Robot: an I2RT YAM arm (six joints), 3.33 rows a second.
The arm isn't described. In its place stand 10 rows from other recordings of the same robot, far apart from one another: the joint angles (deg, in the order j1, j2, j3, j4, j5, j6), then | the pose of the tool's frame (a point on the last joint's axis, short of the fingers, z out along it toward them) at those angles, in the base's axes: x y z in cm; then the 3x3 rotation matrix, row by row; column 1 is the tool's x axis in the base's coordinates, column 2 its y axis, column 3 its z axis.
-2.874 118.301 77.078 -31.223 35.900 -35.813 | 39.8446, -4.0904, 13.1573; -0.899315, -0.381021, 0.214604; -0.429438, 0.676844, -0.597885; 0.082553, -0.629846, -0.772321
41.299 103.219 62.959 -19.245 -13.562 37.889 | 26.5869, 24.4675, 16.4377; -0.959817, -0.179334, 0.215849; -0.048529, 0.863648, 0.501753; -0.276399, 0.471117, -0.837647
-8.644 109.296 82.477 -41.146 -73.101 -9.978 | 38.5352, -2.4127, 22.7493; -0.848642, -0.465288, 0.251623; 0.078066, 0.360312, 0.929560; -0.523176, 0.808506, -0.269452
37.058 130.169 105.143 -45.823 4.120 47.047 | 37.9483, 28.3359, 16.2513; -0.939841, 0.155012, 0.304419; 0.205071, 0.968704, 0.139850; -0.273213, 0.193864, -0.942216
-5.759 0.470 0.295 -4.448 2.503 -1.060 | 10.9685, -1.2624, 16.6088; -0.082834, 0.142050, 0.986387; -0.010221, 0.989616, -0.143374; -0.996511, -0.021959, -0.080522
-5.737 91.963 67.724 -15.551 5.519 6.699 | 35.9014, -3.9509, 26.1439; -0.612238, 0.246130, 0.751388; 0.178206, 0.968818, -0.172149; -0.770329, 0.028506, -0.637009
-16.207 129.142 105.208 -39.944 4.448 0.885 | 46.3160, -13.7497, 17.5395; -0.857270, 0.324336, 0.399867; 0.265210, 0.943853, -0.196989; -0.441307, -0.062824, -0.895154
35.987 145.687 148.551 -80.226 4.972 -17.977 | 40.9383, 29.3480, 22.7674; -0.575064, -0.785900, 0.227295; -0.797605, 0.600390, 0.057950; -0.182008, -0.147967, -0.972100
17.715 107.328 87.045 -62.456 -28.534 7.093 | 34.0178, 12.6515, 23.2437; -0.977822, -0.205666, -0.039578; -0.198463, 0.849512, 0.488816; -0.066911, 0.485830, -0.871489
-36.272 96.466 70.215 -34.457 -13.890 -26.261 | 28.6517, -19.9652, 22.6592; -0.842777, 0.119016, 0.524939; 0.085685, 0.992477, -0.087452; -0.531398, -0.028723, -0.846635
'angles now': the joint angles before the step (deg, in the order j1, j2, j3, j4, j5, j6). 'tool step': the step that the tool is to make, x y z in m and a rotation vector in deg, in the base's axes. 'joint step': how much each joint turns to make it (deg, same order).
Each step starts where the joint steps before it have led.
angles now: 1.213, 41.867, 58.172, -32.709, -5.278, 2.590
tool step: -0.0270, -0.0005, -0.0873, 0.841, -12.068, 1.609
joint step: -0.658, -19.508, -28.155, 20.755, -2.341, 0.238
